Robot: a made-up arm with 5 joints.
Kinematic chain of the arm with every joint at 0, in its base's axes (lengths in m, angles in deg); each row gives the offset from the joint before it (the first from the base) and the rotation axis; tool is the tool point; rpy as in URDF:
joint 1: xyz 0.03 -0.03 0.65 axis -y
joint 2: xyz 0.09 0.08 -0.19 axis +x
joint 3: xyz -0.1 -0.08 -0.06 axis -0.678 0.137 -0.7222
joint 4: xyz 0 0.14 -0.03 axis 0.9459 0.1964 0.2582
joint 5: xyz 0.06 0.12 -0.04 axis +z
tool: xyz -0.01 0 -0.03 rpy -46.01 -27.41 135.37
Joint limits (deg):
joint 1: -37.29..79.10
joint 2: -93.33..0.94
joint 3: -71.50..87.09
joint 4: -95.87..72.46
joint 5: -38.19..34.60
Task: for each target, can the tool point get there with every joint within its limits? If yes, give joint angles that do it. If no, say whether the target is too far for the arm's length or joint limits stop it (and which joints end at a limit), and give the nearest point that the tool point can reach.
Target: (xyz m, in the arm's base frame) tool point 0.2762 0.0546 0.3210
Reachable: yes | joints 41.61 -63.73 -25.81 -9.28 -25.70
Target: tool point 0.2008 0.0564 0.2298
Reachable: yes | joints 4.50 -23.89 42.78 35.95 28.31
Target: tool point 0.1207 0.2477 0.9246
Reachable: no: joint limits stop it (at a limit: joint 1, joint 2, joint 4, joint 5) | nearest point 0.2881 0.2288 0.6694 | short by 0.306 m
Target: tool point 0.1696 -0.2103 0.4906
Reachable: yes | joints 11.72 -82.33 35.17 -49.23 27.54
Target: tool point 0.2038 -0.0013 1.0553
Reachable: no: joint limits stop it (at a limit: joint 1, joint 2, joint 3, joint 4, joint 5) | nearest point 0.2096 -0.1723 0.8168 | short by 0.293 m
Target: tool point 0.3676 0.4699 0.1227
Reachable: no: too far | nearest point 0.2478 0.2052 0.3098 | short by 0.346 m
